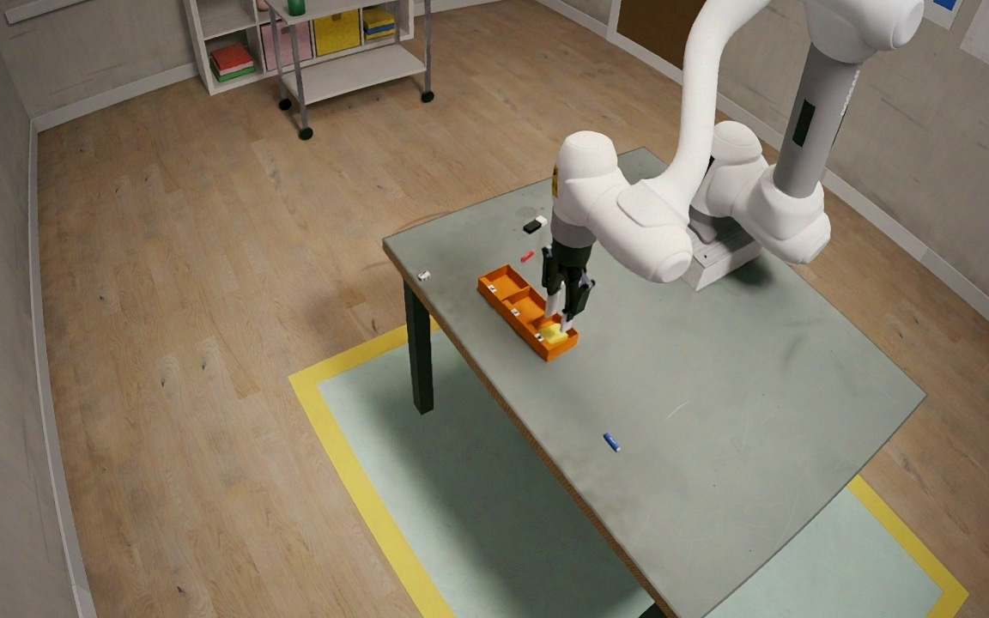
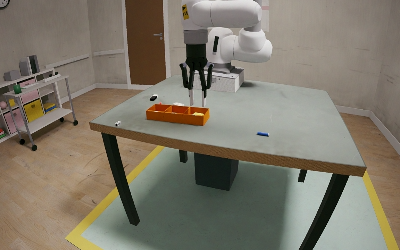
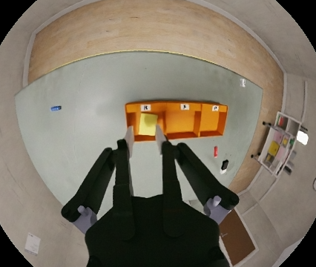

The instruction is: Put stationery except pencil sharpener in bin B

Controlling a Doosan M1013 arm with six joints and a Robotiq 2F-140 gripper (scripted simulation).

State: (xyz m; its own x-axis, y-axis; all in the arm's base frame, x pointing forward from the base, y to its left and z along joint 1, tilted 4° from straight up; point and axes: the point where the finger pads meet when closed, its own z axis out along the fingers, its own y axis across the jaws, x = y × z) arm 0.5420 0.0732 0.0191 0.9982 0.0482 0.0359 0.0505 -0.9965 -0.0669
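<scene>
My gripper is now 330 mm to the left of the black piece, 190 mm past it and 90 mm above it. The rest, counted from my hand: orange bin (90 mm to the right, 70 mm below, 10 mm ahead); then yellow sticky pad (80 mm below, 10 mm to the right); then flat white piece (150 mm to the right, 120 mm behind, 90 mm below).
</scene>
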